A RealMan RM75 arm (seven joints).
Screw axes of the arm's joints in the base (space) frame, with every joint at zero. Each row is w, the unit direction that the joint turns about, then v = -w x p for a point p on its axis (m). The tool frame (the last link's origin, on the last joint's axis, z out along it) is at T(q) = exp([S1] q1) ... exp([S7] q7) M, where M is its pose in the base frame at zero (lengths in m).
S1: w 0 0 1 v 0.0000 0.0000 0.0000
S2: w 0 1 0 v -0.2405 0.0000 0.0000
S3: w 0 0 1 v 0.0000 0.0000 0.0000
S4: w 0 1 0 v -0.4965 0.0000 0.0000
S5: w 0 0 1 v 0.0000 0.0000 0.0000
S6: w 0 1 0 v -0.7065 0.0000 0.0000
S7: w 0 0 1 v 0.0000 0.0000 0.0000
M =
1 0 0 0.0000
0 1 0 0.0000
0 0 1 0.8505
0 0 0 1
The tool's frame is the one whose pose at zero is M.
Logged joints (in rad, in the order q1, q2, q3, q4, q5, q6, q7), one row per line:
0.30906 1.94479 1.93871 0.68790 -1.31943 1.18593 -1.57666
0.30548 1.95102 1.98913 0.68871 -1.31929 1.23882 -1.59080
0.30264 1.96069 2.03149 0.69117 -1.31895 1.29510 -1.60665
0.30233 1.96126 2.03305 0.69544 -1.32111 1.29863 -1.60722
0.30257 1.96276 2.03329 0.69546 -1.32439 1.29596 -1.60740
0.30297 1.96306 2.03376 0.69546 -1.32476 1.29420 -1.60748
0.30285 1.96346 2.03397 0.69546 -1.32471 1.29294 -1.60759
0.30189 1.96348 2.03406 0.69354 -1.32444 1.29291 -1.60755
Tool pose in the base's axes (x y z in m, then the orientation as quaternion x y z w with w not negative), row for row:
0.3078 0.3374 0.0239 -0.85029 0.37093 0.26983 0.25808
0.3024 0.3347 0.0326 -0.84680 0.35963 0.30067 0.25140
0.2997 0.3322 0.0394 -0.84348 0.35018 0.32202 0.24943
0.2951 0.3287 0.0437 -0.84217 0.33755 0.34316 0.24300
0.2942 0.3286 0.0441 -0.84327 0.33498 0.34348 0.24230
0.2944 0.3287 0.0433 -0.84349 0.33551 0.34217 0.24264
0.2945 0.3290 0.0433 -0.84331 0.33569 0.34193 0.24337
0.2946 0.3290 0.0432 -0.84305 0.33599 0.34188 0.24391
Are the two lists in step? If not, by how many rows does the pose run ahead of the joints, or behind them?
The pose runs 1 row behind the joints: the pose in row i belongs to the joints in row i - 1.
